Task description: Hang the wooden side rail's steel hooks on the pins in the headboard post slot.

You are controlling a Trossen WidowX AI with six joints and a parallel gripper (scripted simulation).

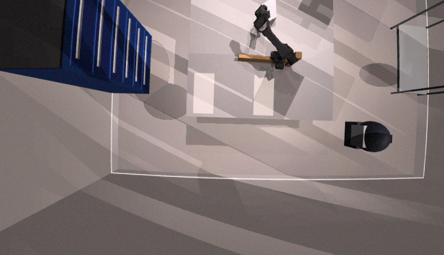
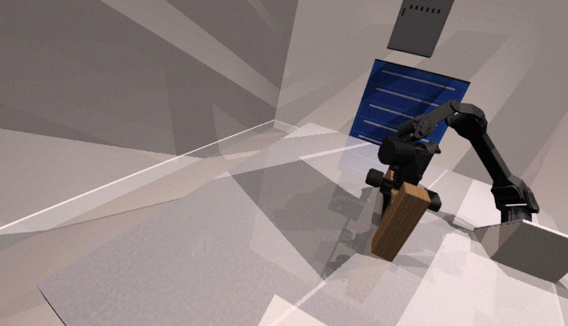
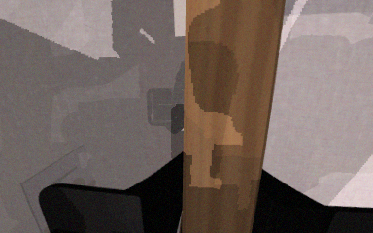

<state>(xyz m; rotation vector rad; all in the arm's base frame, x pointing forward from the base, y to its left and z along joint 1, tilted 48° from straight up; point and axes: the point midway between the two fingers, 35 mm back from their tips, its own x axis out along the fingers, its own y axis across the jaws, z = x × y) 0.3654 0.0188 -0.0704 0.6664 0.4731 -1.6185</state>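
My gripper tip is now 2 cm short of the headboard post, 11 cm to the right of it and 4 cm below it.
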